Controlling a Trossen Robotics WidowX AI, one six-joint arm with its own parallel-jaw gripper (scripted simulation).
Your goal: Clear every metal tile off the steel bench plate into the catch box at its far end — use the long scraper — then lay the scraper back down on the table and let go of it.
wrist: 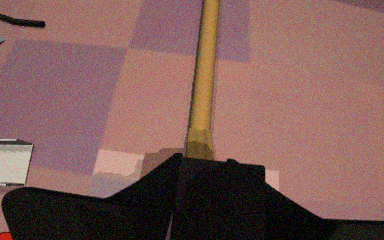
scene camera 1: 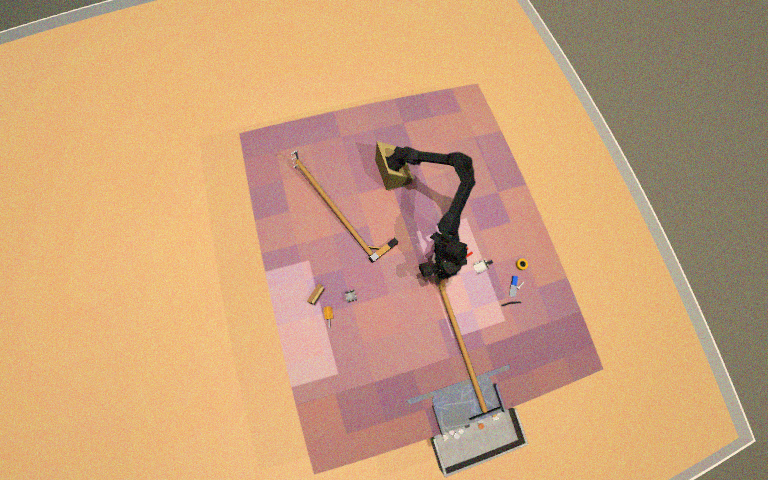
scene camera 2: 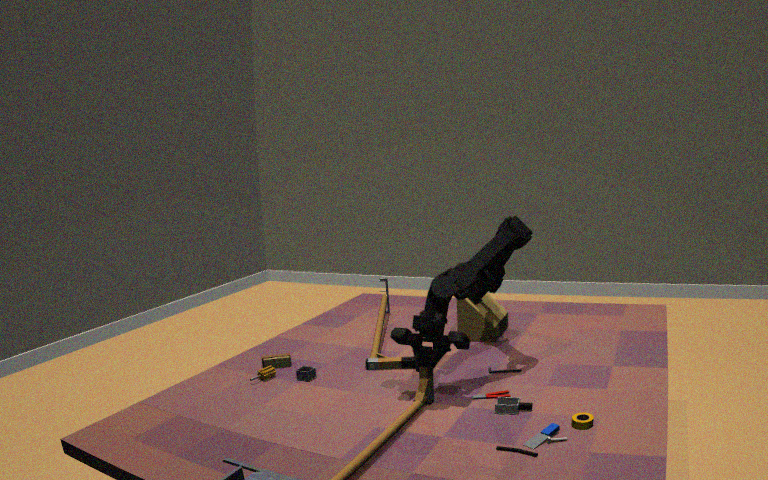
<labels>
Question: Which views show the gripper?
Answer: The wrist view, scene camera 1 and scene camera 2: all of them.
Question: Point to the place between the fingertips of the gripper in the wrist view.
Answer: At 203, 162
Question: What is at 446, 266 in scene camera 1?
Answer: The gripper.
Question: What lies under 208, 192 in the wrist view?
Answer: A long scraper.
</labels>
